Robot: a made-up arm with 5 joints. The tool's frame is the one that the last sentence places.
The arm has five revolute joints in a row. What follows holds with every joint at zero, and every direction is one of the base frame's.
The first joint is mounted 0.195 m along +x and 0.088 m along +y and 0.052 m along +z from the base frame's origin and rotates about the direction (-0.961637, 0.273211, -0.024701), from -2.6 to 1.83 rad.
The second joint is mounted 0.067 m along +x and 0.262 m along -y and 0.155 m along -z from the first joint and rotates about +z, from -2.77 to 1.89 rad.
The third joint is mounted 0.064 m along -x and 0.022 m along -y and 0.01 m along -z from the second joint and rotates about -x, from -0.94 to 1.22 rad.
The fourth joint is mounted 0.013 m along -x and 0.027 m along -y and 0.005 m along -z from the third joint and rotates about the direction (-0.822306, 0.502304, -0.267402), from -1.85 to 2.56 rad.
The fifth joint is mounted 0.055 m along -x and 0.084 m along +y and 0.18 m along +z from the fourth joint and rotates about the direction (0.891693, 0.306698, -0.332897), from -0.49 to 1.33 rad.
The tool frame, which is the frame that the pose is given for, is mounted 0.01 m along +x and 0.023 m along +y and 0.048 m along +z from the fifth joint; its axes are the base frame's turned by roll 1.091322, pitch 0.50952 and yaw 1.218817 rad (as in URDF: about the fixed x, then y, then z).
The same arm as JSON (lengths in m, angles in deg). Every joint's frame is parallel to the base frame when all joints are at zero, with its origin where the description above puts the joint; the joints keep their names.
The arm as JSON. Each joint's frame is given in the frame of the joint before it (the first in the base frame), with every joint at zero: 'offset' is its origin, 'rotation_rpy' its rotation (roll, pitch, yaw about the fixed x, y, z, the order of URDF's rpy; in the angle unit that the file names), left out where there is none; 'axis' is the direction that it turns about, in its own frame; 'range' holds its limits. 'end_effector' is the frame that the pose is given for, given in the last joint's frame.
{"length_unit": "m", "angle_unit": "deg", "chain": [
  {"id": "joint 1", "offset": [0.195, 0.088, 0.052], "axis": [-0.961637, 0.273211, -0.024701], "range": [-148.97, 104.85]},
  {"id": "joint 2", "offset": [0.067, -0.262, -0.155], "axis": [0.0, 0.0, 1.0], "range": [-158.71, 108.29]},
  {"id": "joint 3", "offset": [-0.064, -0.022, -0.01], "axis": [-1.0, 0.0, 0.0], "range": [-53.86, 69.9]},
  {"id": "joint 4", "offset": [-0.013, -0.027, -0.005], "axis": [-0.822306, 0.502304, -0.267402], "range": [-106.0, 146.68]},
  {"id": "joint 5", "offset": [-0.055, 0.084, 0.18], "axis": [0.891693, 0.306698, -0.332897], "range": [-28.07, 76.2]}
], "end_effector": {"offset": [0.01, 0.023, 0.048], "rotation_rpy": [62.53, 29.19, 69.83]}}

